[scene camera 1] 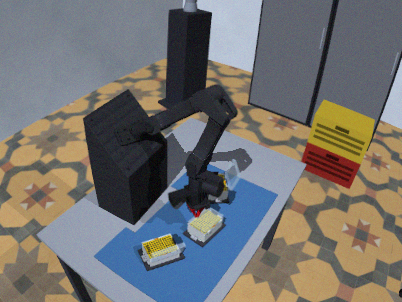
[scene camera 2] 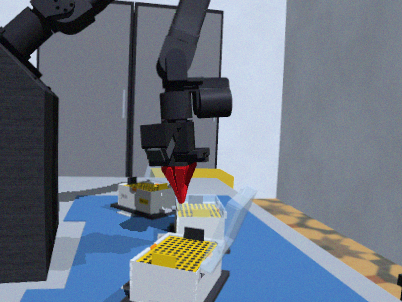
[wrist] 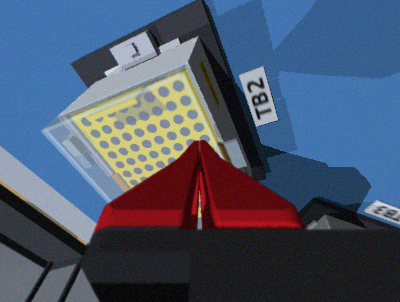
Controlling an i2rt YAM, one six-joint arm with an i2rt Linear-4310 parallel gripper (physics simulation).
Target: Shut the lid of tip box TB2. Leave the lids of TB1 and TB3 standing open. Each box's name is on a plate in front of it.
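Places are measured from the arm's base along level axes (x right, y ahead, z up), in metres.
Where they show: gripper, fingertip midpoint: [scene camera 1: 196,216] [scene camera 2: 181,203] [wrist: 199,150]; arm's base, origin of the base link: [scene camera 1: 136,132] [scene camera 2: 8,49].
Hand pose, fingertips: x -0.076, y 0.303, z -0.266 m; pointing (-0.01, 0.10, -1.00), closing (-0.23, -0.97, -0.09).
Observation:
Things, the pixels of their top centre, and the offset from my fingertips. "spot": a spot on its surface instead. Level surfaces: height alone.
- Tip box TB2, middle of its top: [wrist: 180,185] [scene camera 2: 192,200] [scene camera 1: 203,216] dy +0.017, dx -0.023, dz +0.001 m
- TB2 name plate, surface spot: [wrist: 259,96] spot: dy -0.037, dx -0.011, dz -0.074 m
- TB1, surface spot: [scene camera 2: 170,277] spot: dy +0.022, dx +0.259, dz -0.027 m
- TB3, middle of its top: [scene camera 2: 143,184] [scene camera 1: 214,181] dy -0.124, dx -0.209, dz -0.010 m
- blue mat, its level: dz -0.076 m
- grey table, its level: dz -0.079 m
- TB3 name plate, surface spot: [wrist: 385,211] spot: dy -0.150, dx -0.160, dz -0.074 m
Tip box TB2 [scene camera 1: 204,231] [scene camera 2: 192,224] [wrist: 165,75] is the middle box, with a yellow perforated insert. Its clear lid [wrist: 62,135] lies down over the top in the wrist view. The TB2 name plate [wrist: 259,96] lies beside it. TB1 [scene camera 1: 164,256] [scene camera 2: 170,277] is the box nearest scene camera 2; its clear lid [scene camera 2: 234,222] stands open, tilted outward. TB3 [scene camera 1: 220,194] [scene camera 2: 142,200] is at the far end; its clear lid [scene camera 1: 232,173] stands open. My gripper [scene camera 1: 196,214] [scene camera 2: 181,201] [wrist: 199,150] is shut and empty, its red tips at TB2's plate-side edge; contact is unclear.
The boxes stand on a blue mat [scene camera 1: 235,250] on a grey table [scene camera 1: 65,232]. A black pedestal [scene camera 1: 115,170] carries the arm. The TB3 name plate [wrist: 385,211] shows at the right in the wrist view. Yellow and red crates [scene camera 1: 342,131] stand beyond the table.

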